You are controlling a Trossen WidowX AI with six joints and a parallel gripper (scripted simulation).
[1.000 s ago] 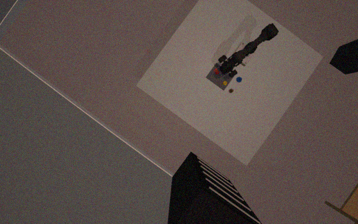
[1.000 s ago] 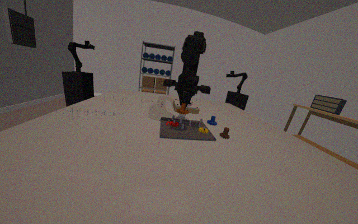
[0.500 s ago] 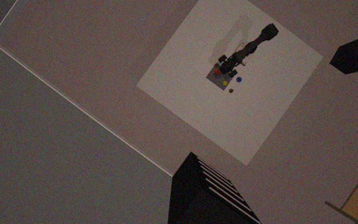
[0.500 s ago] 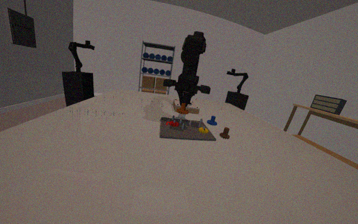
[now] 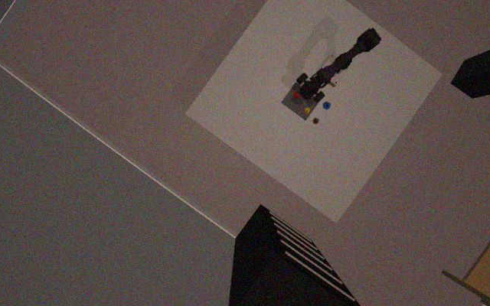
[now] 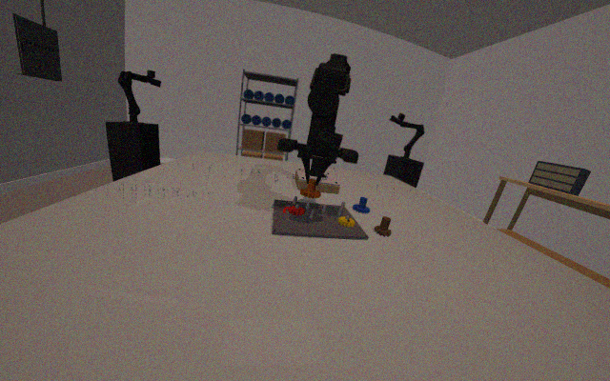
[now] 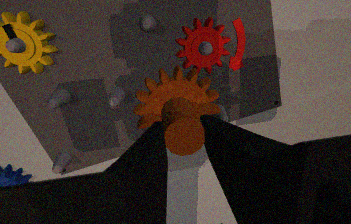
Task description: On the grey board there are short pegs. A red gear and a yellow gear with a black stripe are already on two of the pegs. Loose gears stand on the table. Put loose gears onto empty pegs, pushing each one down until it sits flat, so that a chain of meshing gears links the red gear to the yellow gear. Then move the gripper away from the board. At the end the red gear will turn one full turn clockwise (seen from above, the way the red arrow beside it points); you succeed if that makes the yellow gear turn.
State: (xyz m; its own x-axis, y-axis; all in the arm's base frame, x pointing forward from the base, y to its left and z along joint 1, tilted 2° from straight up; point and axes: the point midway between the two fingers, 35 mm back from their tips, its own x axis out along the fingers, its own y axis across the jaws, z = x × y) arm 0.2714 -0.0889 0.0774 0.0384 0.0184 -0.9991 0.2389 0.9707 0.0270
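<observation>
Now: the red gear 20 mm ahead of my gripper tip, 30 mm to the right of it and 60 mm below it. From my gripper tip the other things lie so: orange gear 10 mm below; blue gear 40 mm behind, 180 mm to the left, 60 mm below; yellow gear 70 mm ahead, 80 mm to the left, 60 mm below.
</observation>
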